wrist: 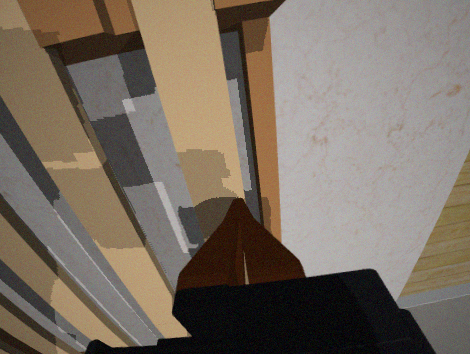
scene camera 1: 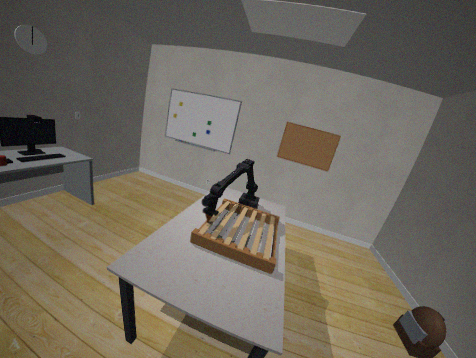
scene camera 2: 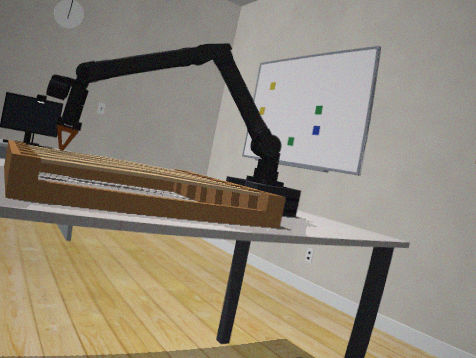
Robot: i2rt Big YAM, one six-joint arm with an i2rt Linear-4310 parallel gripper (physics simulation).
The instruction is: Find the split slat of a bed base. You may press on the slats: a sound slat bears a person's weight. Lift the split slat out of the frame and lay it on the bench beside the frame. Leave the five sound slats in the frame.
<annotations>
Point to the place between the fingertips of my gripper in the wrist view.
At 238, 204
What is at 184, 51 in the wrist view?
A slat.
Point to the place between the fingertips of my gripper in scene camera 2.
61, 150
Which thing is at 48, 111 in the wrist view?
A slat.
</annotations>
